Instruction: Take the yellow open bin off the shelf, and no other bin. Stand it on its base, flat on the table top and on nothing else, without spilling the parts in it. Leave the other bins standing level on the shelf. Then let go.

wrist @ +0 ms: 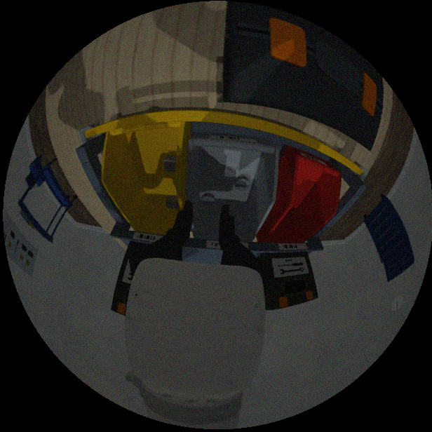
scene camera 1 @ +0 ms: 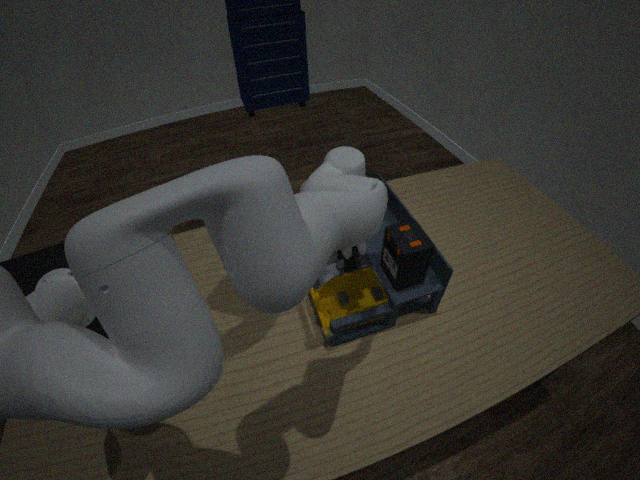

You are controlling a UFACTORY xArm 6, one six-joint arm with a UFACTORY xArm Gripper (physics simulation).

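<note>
The yellow open bin stands in the shelf with small grey parts in it. It is at the left end of the row in the wrist view. A grey bin with parts stands beside it, and a red bin stands beyond the grey one. My gripper is partly open and empty. In the wrist view the left fingertip overlaps the wall between the yellow and grey bins, and the right one shows over the grey bin. Fingertip height and any contact are unclear.
A yellow bar runs along the shelf front. A black toolbox with orange latches stands on the shelf's upper level. A large dark box lies beyond the bar on the table. A blue drawer cabinet stands behind on the floor.
</note>
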